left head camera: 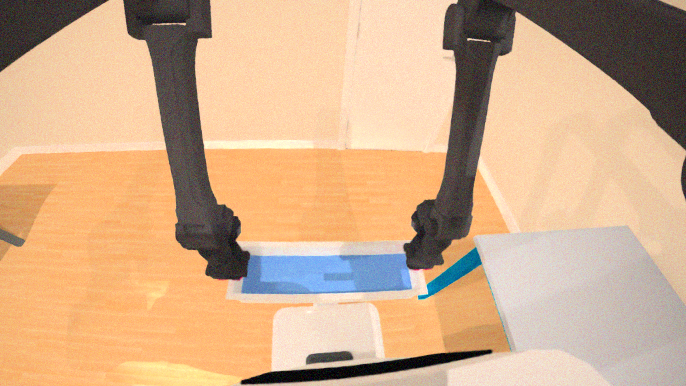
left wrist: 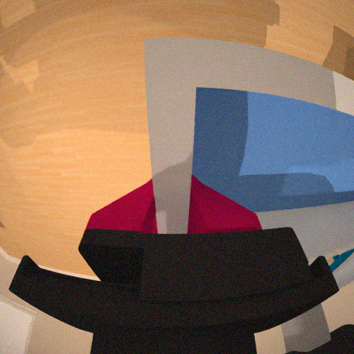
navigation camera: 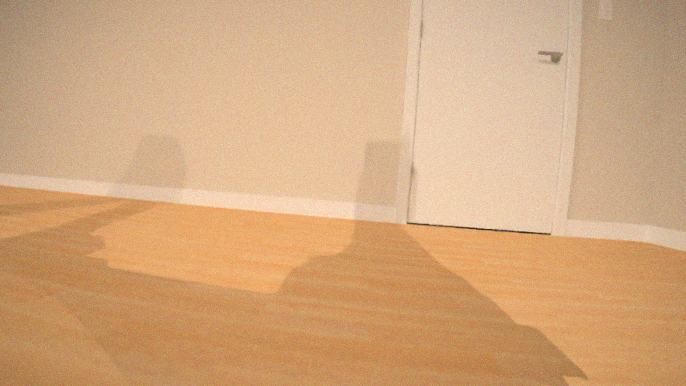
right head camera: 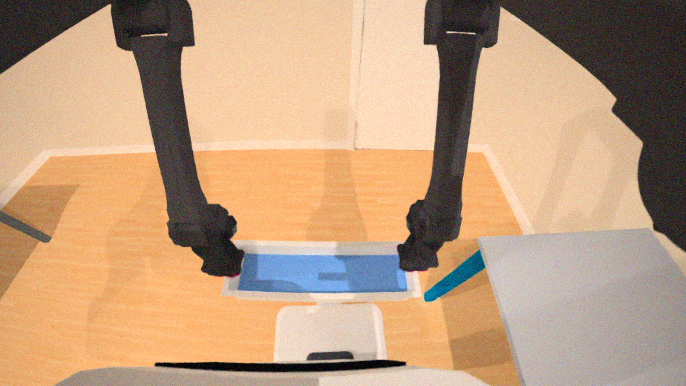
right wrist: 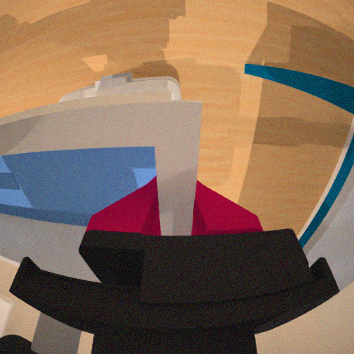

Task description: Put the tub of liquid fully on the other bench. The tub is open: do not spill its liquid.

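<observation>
The white open tub hangs above the wood floor in front of the robot, looking about level. Blue liquid lies inside it. My left gripper is shut on the tub's left end wall. My right gripper is shut on its right end wall. A grey-topped bench stands at the right, apart from the tub; its blue leg slants near the tub's right end.
A dark grey leg-like bar shows at the far left edge; what it belongs to is out of view. The robot's white base is below the tub. A wall with a white door stands ahead across the floor.
</observation>
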